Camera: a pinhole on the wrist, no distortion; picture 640 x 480 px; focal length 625.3 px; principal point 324.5 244.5 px. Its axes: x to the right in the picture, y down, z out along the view. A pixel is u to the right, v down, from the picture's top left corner.
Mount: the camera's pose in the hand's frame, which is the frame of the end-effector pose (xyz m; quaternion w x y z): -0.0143 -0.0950 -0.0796 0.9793 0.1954 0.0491 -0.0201
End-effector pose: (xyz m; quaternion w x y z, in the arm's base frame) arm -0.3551 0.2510 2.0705 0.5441 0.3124 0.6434 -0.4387
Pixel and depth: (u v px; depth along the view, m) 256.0 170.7 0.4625
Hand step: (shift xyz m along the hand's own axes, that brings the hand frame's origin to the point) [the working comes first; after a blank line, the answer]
In the camera's frame: -0.0507 -0.0546 0.4625

-0.0270 -0.3223 0.3298
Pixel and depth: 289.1 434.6 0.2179
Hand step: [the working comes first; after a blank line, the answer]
In the camera's frame: -0.0123 0.0662 0.2179

-0.0034 -0.1174 0.1471
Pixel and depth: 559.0 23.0 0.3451
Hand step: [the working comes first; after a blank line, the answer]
In the camera's frame: 0.1294 -0.1222 0.3451

0.1377 -0.3432 0.1775
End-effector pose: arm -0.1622 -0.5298 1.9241 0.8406 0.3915 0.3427 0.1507
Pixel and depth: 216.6 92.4 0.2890
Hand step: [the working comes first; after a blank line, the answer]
In the camera's frame: -0.0499 -0.0703 0.2890

-0.0425 -0.2700 0.1644
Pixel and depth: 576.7 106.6 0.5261
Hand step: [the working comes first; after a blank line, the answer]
In the camera's frame: 0.2122 -0.1160 0.5261

0.2364 -0.4087 0.3375
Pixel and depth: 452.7 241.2 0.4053
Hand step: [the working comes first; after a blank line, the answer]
In the camera's frame: 0.0831 -0.0021 0.4053

0.1040 -0.2546 0.2833
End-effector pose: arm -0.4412 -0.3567 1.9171 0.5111 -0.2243 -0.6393 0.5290
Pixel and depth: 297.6 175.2 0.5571
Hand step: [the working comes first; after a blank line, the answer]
In the camera's frame: -0.0240 -0.0617 0.5571

0.0075 -0.3658 0.4113
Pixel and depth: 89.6 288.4 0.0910
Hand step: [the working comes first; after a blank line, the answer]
In the camera's frame: -0.0342 0.0064 0.0910

-0.0399 -0.1234 0.0100
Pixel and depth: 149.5 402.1 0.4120
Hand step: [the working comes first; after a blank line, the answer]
In the camera's frame: -0.1153 0.1038 0.4120

-0.0865 -0.1553 0.3505
